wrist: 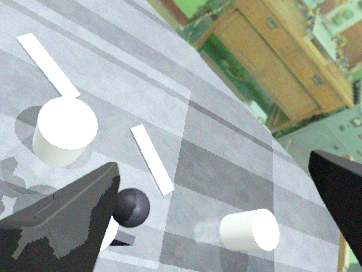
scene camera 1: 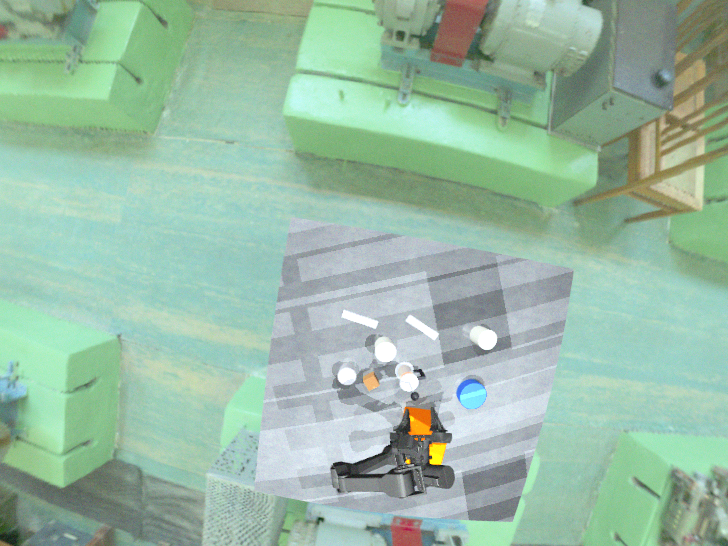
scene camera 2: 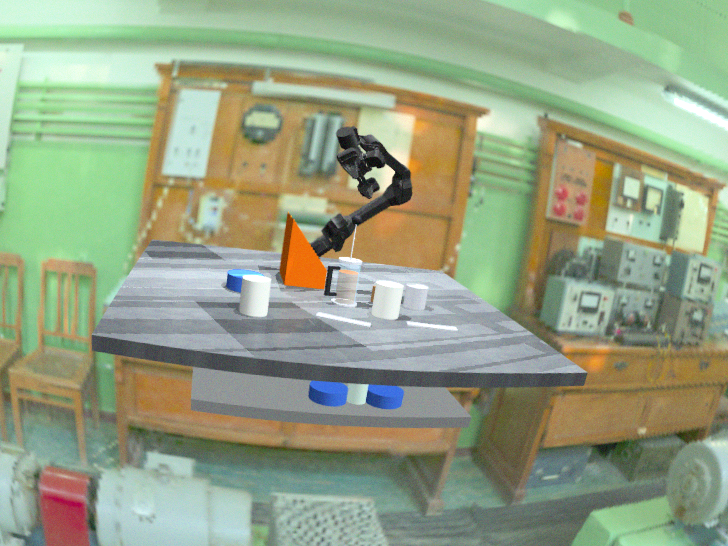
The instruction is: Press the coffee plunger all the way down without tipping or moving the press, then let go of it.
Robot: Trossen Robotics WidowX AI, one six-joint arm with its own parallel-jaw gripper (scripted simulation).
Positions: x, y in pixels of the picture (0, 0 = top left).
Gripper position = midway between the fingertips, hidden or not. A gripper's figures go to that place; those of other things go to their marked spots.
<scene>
My gripper (scene camera 2: 363, 188): 1.88 m from the lens. A coffee press (scene camera 2: 348, 273): 1.88 m from the lens.
</scene>
